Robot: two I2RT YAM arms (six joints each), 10 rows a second.
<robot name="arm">
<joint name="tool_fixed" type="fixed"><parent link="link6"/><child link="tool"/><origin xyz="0 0 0" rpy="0 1.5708 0"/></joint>
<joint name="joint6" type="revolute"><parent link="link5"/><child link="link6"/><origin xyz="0.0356 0 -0.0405" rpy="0 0 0"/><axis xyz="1 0 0"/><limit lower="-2.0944" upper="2.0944"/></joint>
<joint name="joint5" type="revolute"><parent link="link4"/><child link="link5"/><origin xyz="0.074 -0.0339 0.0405" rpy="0 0 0"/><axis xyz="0 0 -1"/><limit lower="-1.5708" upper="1.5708"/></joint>
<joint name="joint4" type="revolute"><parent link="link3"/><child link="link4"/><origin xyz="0.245 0.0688 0.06" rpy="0 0 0"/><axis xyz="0 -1 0"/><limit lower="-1.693" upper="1.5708"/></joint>
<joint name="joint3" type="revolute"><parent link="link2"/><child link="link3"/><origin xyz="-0.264 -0.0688 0" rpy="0 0 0"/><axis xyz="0 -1 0"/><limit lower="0" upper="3.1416"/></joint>
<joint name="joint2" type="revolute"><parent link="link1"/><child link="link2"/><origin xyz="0.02 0.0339 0.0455" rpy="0 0 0"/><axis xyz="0 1 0"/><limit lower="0" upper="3.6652"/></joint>
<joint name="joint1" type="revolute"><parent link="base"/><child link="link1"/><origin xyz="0 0 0.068" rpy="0 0 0"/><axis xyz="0 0 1"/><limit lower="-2.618" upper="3.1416"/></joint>
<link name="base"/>
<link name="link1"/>
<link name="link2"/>
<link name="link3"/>
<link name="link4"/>
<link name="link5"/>
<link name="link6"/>
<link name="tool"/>
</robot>
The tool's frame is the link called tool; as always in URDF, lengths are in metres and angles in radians.
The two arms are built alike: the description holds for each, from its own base.
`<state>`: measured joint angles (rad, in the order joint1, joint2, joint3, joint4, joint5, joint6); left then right.
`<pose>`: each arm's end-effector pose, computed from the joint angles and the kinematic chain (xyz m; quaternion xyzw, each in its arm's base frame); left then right.
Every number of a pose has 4 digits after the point. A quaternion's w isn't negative.
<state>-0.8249 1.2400 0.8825 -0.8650 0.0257 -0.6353 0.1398 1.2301 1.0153 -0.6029 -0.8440 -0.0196</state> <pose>0.1501 -0.1638 0.2307 0.0954 0.9802 -0.1250 0.1207 0.2446 0.0613 0.2975 -0.2177 0.8337 0.4004 0.3120</pose>
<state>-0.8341 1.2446 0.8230 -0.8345 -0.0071 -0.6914 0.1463 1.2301 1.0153 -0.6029 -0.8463 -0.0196</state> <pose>0.1463 -0.1609 0.2138 0.0699 0.9852 -0.1057 0.1157 0.2441 0.0629 0.2975 -0.2207 0.8325 0.4023 0.3104</pose>
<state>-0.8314 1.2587 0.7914 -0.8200 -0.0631 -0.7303 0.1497 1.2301 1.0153 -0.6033 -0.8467 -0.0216</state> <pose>0.1468 -0.1576 0.2028 0.0455 0.9884 -0.0772 0.1223 0.2439 0.0638 0.2975 -0.2230 0.8319 0.4027 0.3099</pose>
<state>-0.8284 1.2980 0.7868 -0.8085 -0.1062 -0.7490 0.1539 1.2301 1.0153 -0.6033 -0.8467 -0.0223</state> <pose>0.1509 -0.1589 0.1942 0.0327 0.9902 -0.0516 0.1255 0.2436 0.0648 0.2975 -0.2250 0.8313 0.4033 0.3092</pose>
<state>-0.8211 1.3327 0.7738 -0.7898 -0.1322 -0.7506 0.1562 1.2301 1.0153 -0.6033 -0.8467 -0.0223</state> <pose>0.1543 -0.1588 0.1844 0.0276 0.9913 -0.0318 0.1246 0.2435 0.0653 0.2975 -0.2260 0.8311 0.4036 0.3088</pose>
